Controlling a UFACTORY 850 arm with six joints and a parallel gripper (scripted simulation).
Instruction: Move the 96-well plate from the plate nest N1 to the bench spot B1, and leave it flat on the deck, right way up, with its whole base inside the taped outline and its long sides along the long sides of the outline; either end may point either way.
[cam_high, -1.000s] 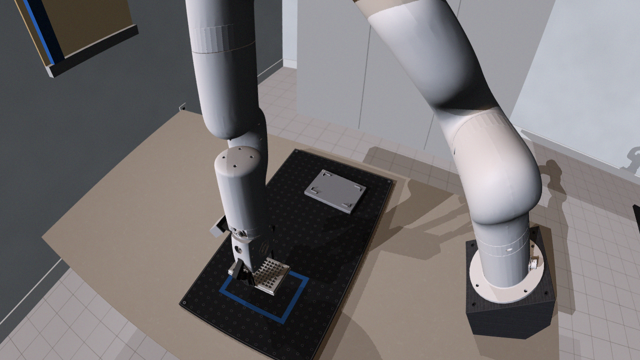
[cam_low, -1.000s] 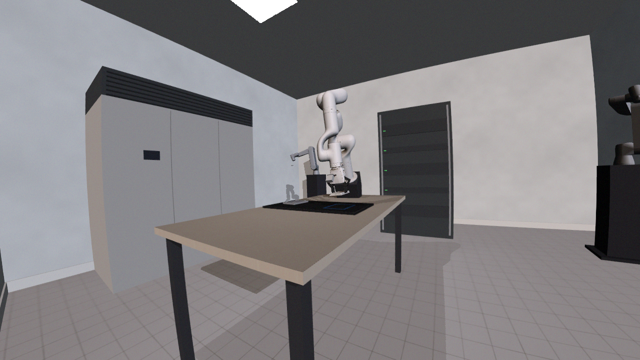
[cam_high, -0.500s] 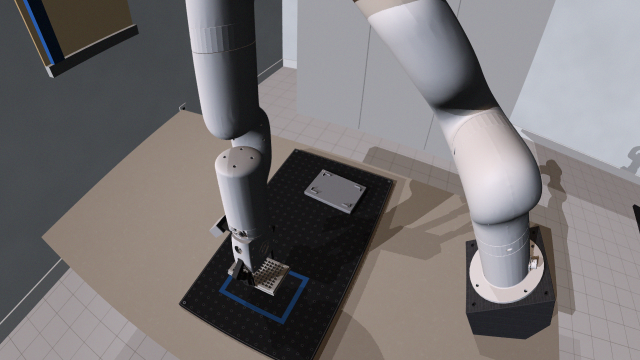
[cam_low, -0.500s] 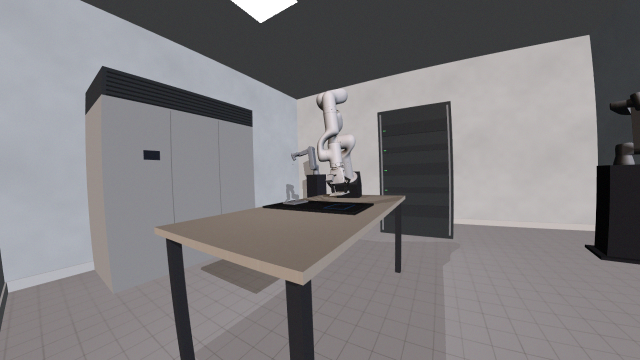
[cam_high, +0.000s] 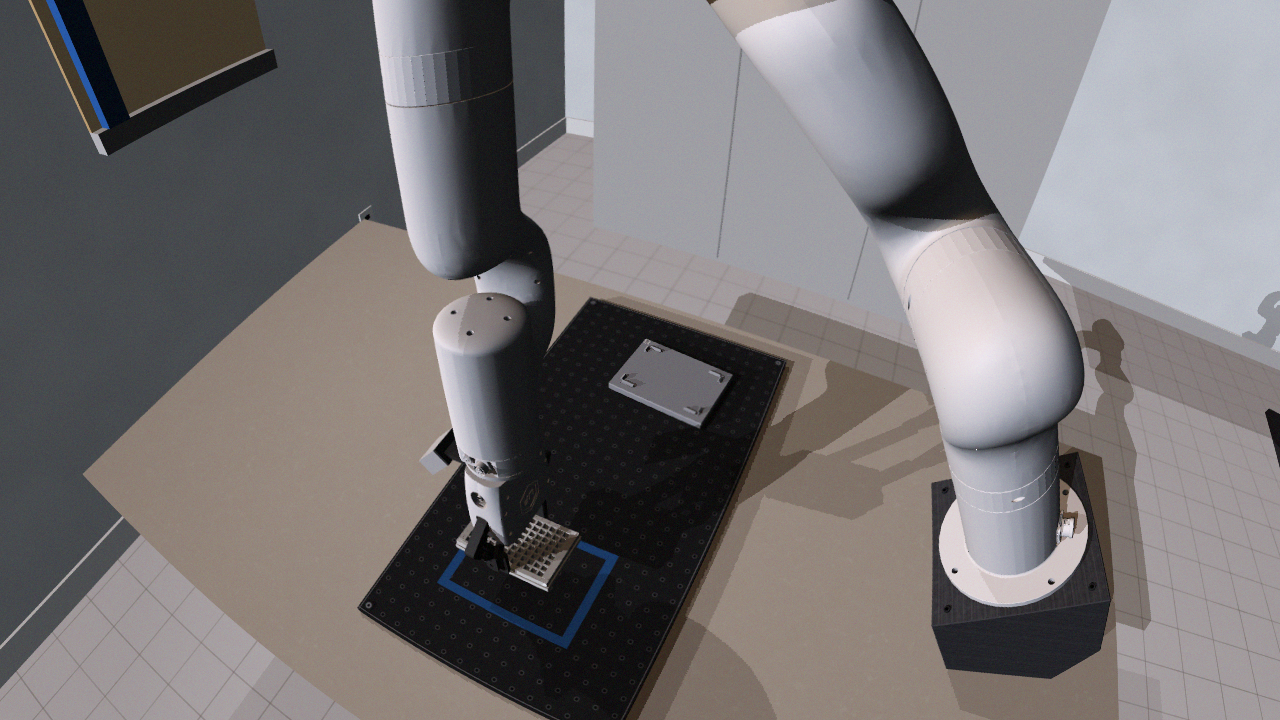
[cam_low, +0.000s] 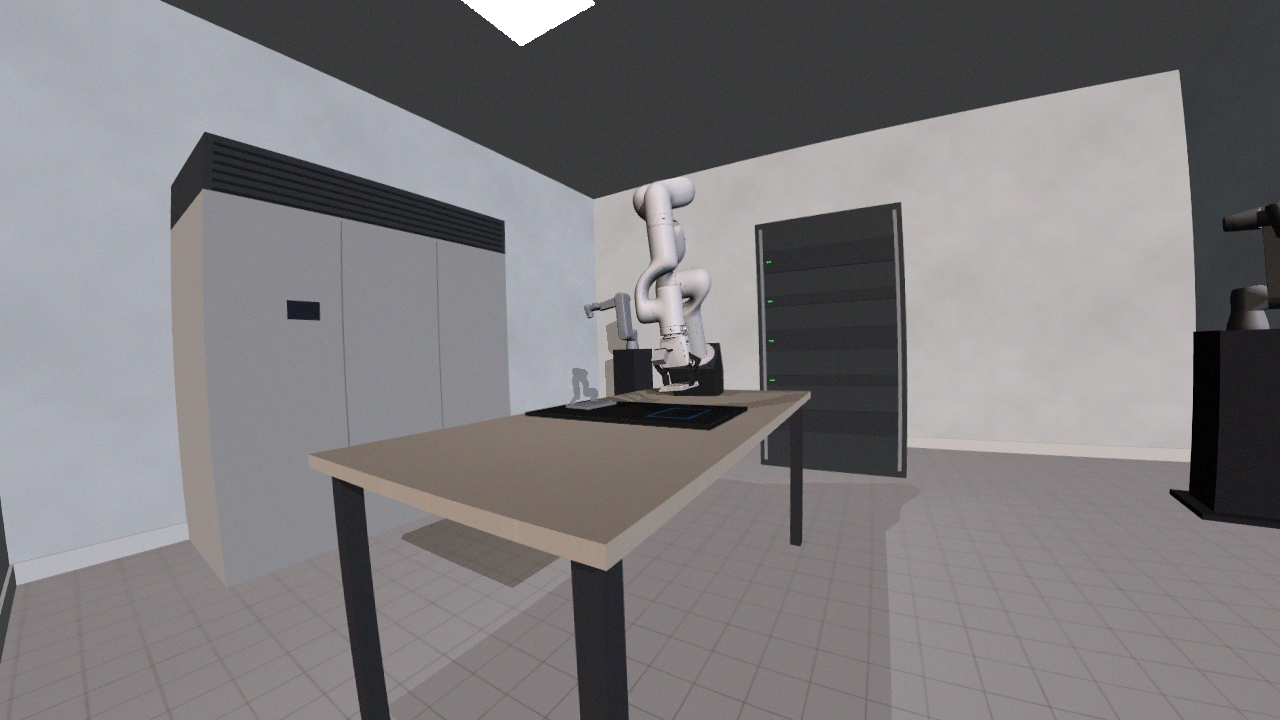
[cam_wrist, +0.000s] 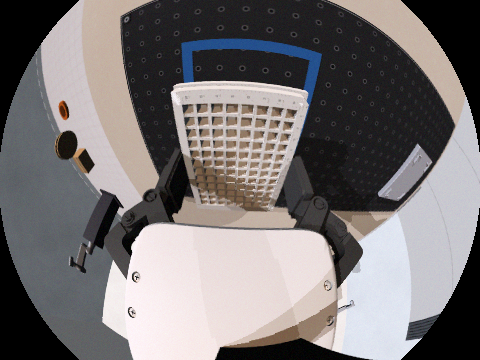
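Now: hand 10 mm above the white 96-well plate. From my hand the other things lie so: grey plate nest N1: 30 mm ahead, 390 mm to the right, 90 mm below.
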